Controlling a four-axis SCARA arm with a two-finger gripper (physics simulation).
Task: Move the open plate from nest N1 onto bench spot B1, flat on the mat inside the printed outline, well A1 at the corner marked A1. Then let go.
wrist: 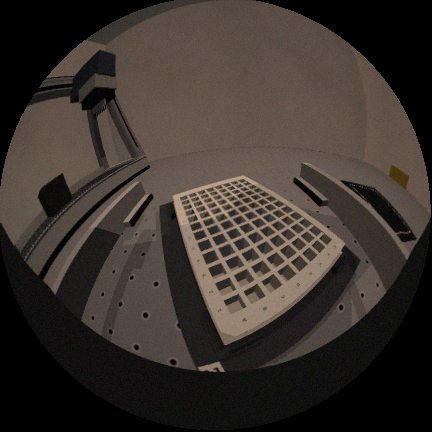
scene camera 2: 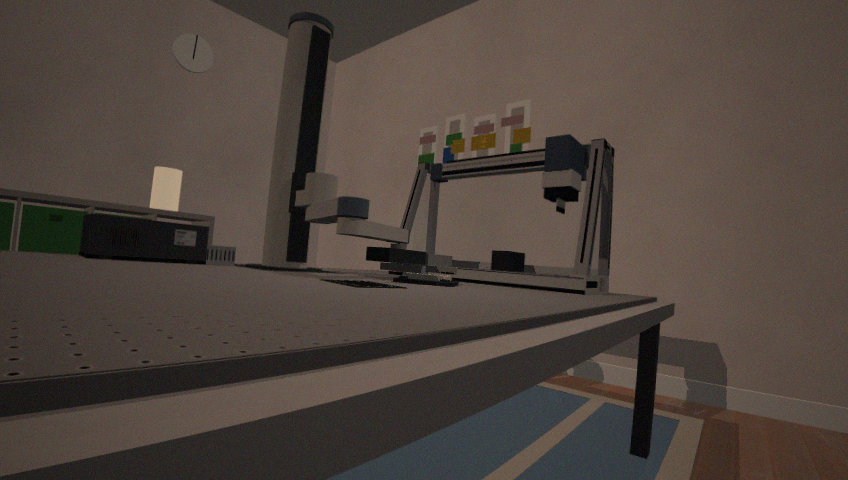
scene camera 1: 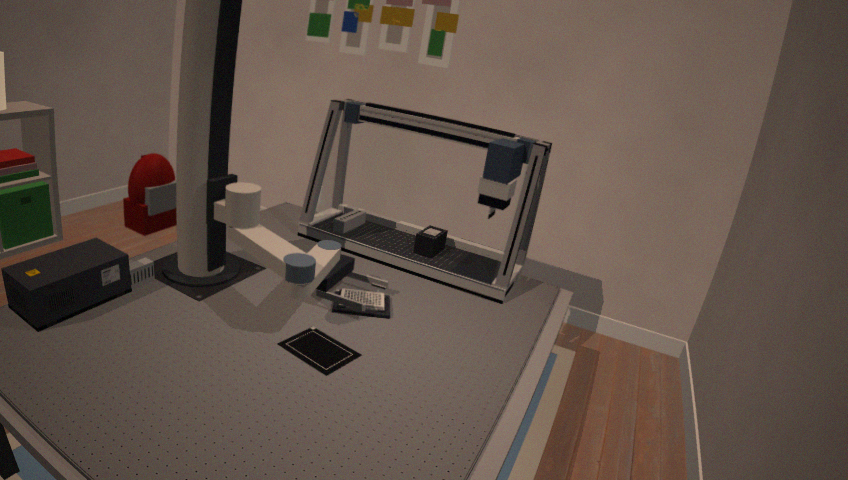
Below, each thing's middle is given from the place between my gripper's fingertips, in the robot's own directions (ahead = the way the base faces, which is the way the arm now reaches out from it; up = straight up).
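Starting from my hand, I find the white well plate (wrist: pixel 254 254) 4 cm behind it and 1 cm to the right of it, and 2 cm below it. Going by their middles, this plate is the nearest to my hand of the things named here. The black mat with printed outline (scene camera 1: pixel 322 352) is 28 cm to the right of my hand and 4 cm below it. As for the black box (wrist: pixel 55 194), it is 41 cm to the left of my hand, 1 cm behind it, and 4 cm above it; of the things named here it is the farthest from my hand, going by their middles.
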